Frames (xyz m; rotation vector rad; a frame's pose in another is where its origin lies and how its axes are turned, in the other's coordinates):
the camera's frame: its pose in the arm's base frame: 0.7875 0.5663 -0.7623 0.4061 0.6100 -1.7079
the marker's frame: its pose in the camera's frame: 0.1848 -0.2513 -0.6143 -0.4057 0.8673 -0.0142
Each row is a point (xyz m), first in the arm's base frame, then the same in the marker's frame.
Working: the arm's base frame: its pose in the marker's frame: -1.0200 -1.0595 0.6804 -0.8503 -1.5524 1.3180

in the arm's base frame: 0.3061 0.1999 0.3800
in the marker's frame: -1.4935 -0.8779 0.5359
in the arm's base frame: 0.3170 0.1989 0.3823
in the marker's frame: -1.4995 -0.8690 0.5390
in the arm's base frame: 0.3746 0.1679 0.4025
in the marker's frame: -1.5374 -0.8297 0.5803
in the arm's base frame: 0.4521 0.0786 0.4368
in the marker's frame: -1.5928 -0.7887 0.6823
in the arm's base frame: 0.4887 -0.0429 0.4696
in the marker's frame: -1.6305 -0.7908 0.8078
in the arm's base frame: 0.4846 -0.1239 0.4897
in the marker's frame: -1.6439 -0.8175 0.8858
